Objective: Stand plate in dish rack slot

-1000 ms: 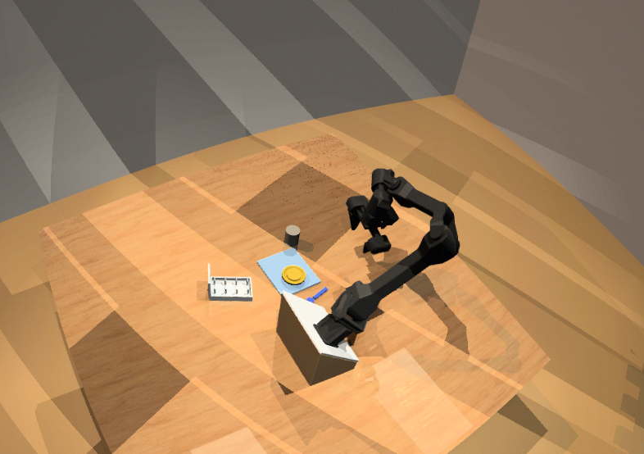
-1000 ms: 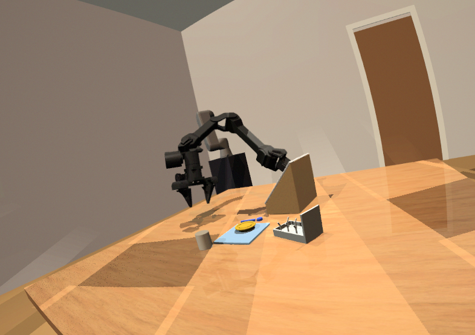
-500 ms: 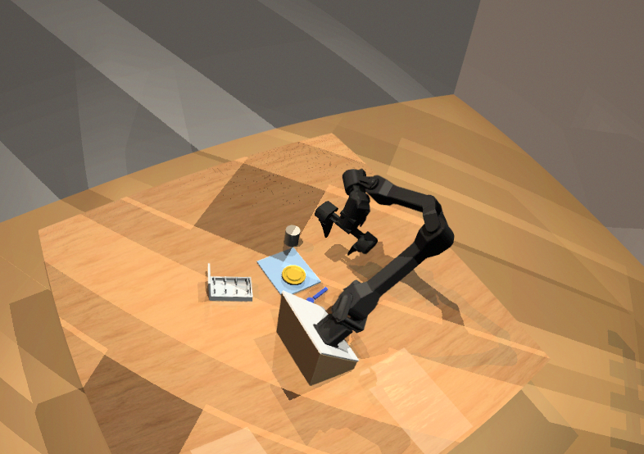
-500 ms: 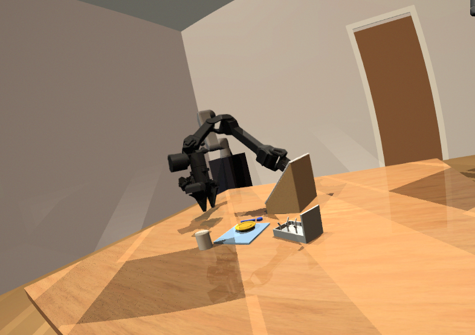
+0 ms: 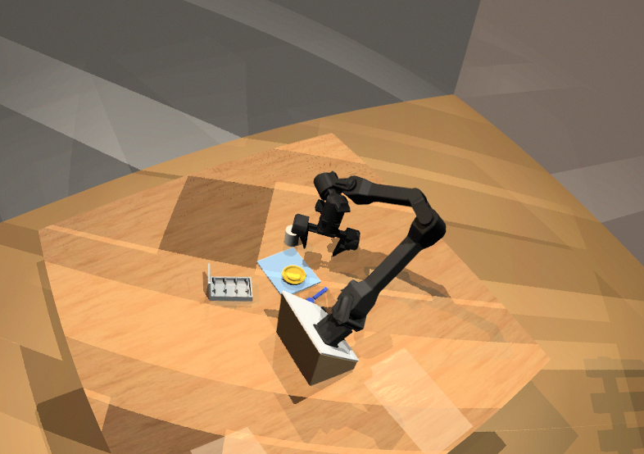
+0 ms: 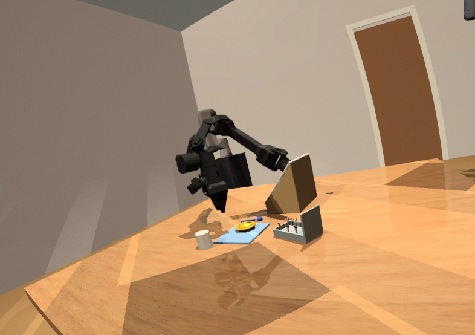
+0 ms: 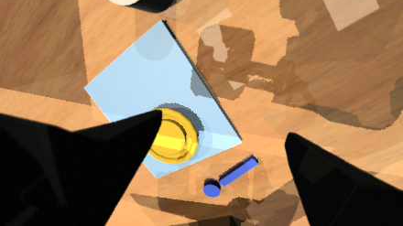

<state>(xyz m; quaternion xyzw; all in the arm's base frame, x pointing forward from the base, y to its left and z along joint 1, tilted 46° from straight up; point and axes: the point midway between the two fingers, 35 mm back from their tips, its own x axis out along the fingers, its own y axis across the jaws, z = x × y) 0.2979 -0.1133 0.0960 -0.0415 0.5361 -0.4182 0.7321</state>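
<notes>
Now: the yellow plate 8 cm to the left of my gripper tip, 6 cm below it and 1 cm behind it. Also, from my gripper tip: pale blue mat (8 cm to the left, 7 cm below, 1 cm ahead); then blue spoon (10 cm behind, 7 cm below, 5 cm to the left); then white cup (12 cm ahead, 5 cm below, 2 cm to the left).
</notes>
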